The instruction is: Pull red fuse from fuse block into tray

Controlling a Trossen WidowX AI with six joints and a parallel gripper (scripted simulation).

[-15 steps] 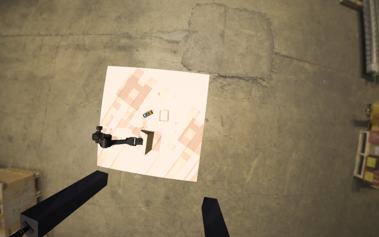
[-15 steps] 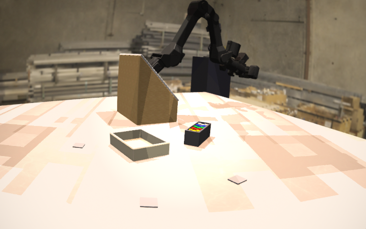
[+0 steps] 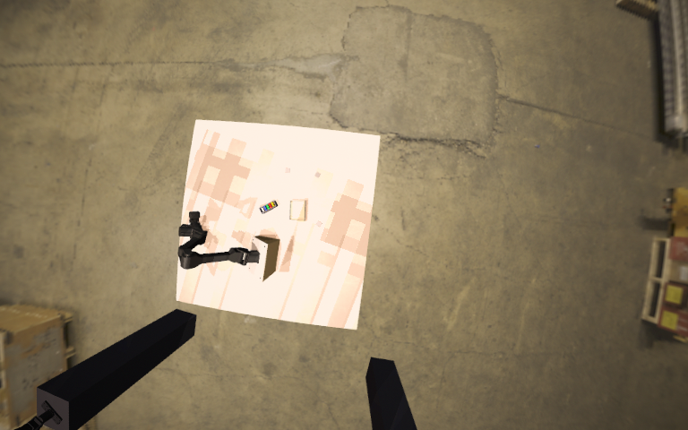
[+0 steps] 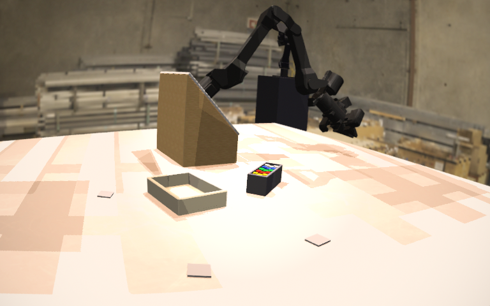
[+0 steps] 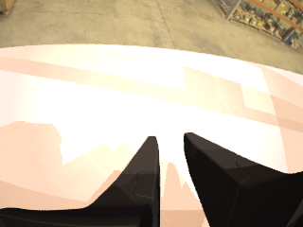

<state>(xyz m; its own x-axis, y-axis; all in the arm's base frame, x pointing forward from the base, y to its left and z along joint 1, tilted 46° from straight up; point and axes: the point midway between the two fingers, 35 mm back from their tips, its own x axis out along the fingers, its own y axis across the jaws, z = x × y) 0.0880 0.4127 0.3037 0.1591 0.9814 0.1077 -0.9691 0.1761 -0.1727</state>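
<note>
The red fuse lies 500 mm to the right of my gripper tip, 210 mm ahead of it and 30 mm below it. The rest, counted from my gripper tip: tray 680 mm to the right, 210 mm ahead, 50 mm below.
</note>
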